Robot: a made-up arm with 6 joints.
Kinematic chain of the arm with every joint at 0, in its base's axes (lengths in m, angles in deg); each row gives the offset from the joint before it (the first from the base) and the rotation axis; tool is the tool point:
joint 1: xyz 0 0 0.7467 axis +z
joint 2: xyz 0.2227 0 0 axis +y
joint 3: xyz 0 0 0.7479 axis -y
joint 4: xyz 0 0 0.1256 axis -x
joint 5: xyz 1.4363 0 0 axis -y
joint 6: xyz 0.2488 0 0 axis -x
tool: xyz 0 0 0
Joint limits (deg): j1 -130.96..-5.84 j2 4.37..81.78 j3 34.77..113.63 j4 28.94..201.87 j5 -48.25..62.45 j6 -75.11..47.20
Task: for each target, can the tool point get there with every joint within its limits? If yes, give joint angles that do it. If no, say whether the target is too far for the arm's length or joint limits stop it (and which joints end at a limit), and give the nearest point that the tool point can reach.
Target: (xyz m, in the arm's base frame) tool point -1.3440 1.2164 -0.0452
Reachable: no: joint limits stop it (at a limit: joint 1, joint 2, joint 3, joint 4, joint 5) | nearest point -1.3488 -1.4284 -0.3351 | short by 2.661 m
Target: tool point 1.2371 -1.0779 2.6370
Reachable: yes | joints -47.13 30.71 74.74 71.70 47.21 -10.31
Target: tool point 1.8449 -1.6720 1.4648
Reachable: yes | joints -43.66 54.57 58.51 55.28 18.27 14.93
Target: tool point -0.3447 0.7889 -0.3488
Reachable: no: joint limits stop it (at a limit: joint 1, joint 2, joint 3, joint 4, joint 5) | nearest point -1.3488 -1.4284 -0.3351 | short by 2.434 m
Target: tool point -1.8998 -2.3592 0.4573
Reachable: no: too far | nearest point -1.6453 -2.0431 0.5351 | short by 0.413 m
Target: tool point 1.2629 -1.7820 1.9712
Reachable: yes | joints -54.31 30.19 43.87 167.19 -14.59 23.93
